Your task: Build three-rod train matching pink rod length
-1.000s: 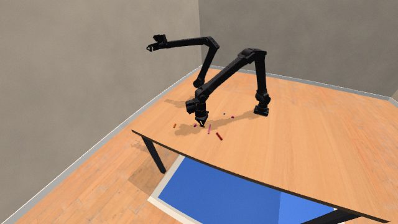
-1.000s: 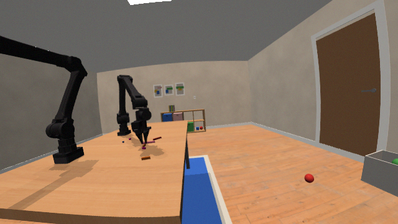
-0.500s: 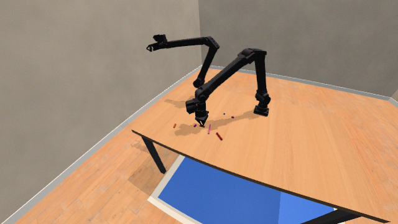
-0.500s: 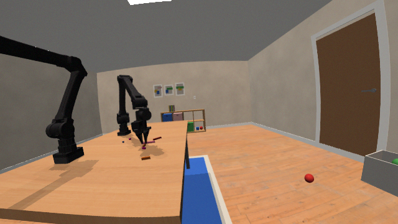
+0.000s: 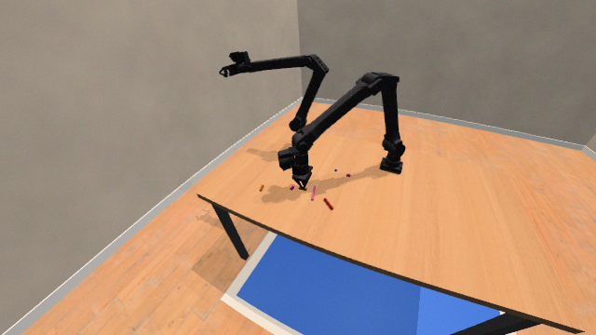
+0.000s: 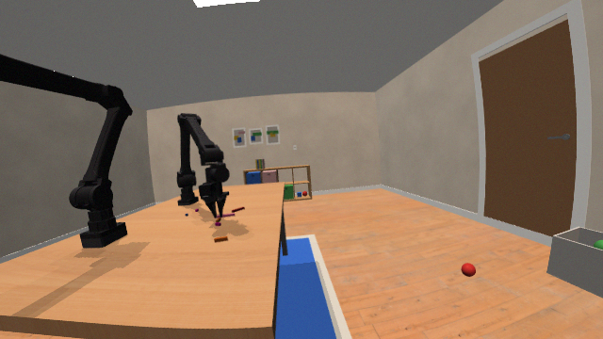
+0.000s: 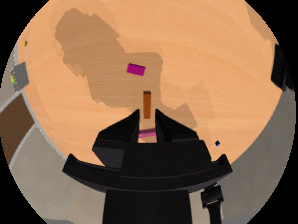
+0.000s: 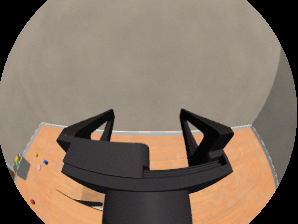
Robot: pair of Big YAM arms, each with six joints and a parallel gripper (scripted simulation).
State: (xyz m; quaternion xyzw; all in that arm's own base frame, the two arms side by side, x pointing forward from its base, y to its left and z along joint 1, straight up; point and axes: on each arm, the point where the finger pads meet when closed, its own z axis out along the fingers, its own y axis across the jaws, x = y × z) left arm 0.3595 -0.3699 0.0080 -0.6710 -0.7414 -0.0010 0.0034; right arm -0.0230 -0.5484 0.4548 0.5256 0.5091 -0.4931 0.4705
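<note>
Now: left hand 60 mm to the right of the pink rod and 20 mm above it. Round my left hand: tiny blue rod: 200 mm behind, 90 mm to the left, 20 mm below; then red rod: 40 mm ahead, 150 mm to the left, 20 mm below.
</note>
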